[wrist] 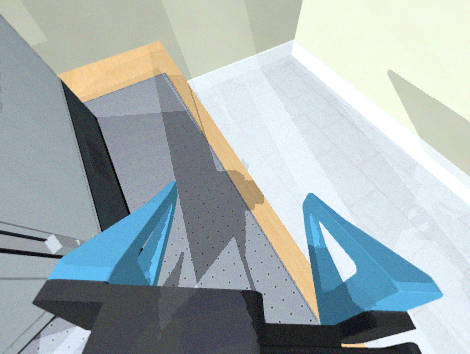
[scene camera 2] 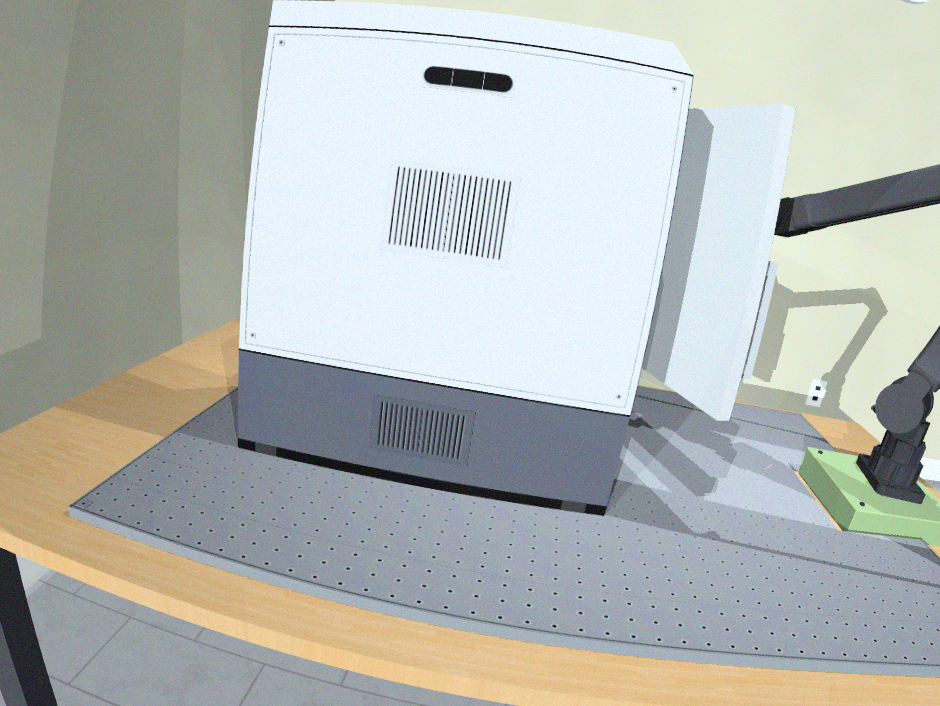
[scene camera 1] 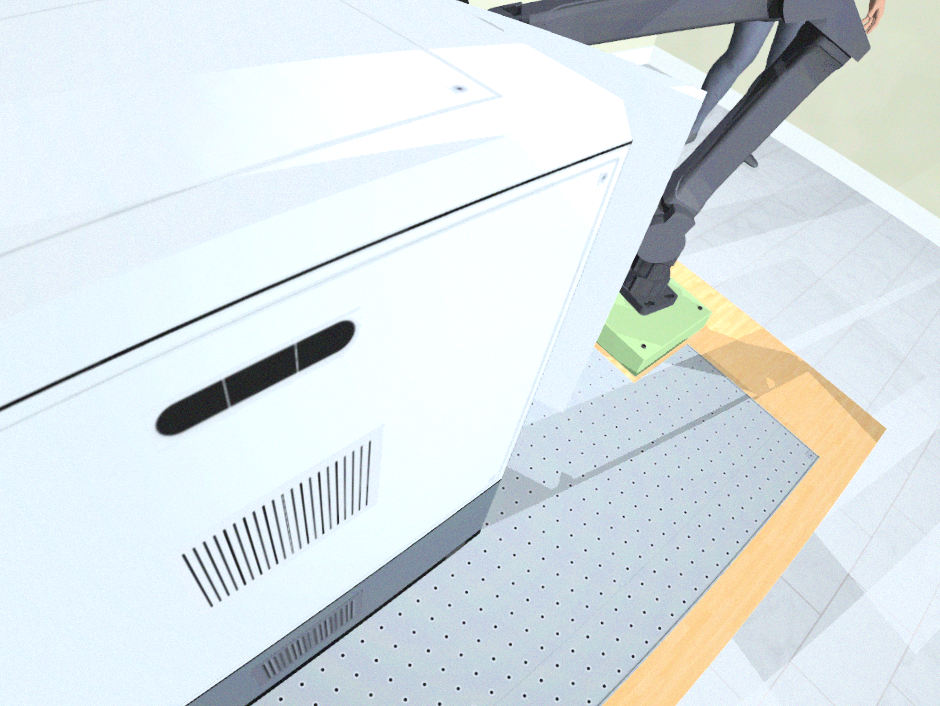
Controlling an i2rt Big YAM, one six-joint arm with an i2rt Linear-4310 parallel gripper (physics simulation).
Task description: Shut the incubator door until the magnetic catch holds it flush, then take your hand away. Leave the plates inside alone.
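Places are measured from the arm's base along level axes (x right, y back, z down), in millimetres.
Where they show: gripper, between the fingertips: (wrist: pixel 242 192); arm's base, origin of its link: (scene camera 2: pixel 887 481) (scene camera 1: pixel 636 285).
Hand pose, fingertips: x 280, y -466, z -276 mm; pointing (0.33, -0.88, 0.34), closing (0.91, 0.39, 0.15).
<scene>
Each offset is from my fingertips to the top centre of the thing. "spot": to the spot under its first point. Level surfaces: height alone.
The white incubator (scene camera 1: pixel 455 303) (scene camera 2: pixel 341 227) (wrist: pixel 35 125) stands on the perforated board, with its side panel toward both scene cameras. Its door {spot: dx -465, dy +99, dz -84 mm} (scene camera 1: pixel 626 227) (scene camera 2: pixel 733 250) is ajar: the second scene view shows an open wedge between body and door, whose free edge stands off the front. A strip {spot: dx -431, dy +141, dz +55 mm} (scene camera 2: pixel 760 326), probably the handle, shows on its outer face. My gripper (wrist: pixel 242 192) is open and empty, its left blue finger in front of the incubator's lower side in the wrist view. Door and body hide the gripper in both scene views, so contact cannot be told. The plates inside do not show.
My arm (scene camera 1: pixel 759 113) (scene camera 2: pixel 866 201) reaches behind the door from its green base block (scene camera 1: pixel 657 326) (scene camera 2: pixel 843 493). The perforated board {dz +308 mm} (scene camera 1: pixel 607 531) (scene camera 2: pixel 425 531) (wrist: pixel 225 220) lies on the wooden table {dz +321 mm} (scene camera 1: pixel 729 577) (scene camera 2: pixel 303 630) (wrist: pixel 280 240). A person's legs (scene camera 1: pixel 733 64) show behind the arm.
</scene>
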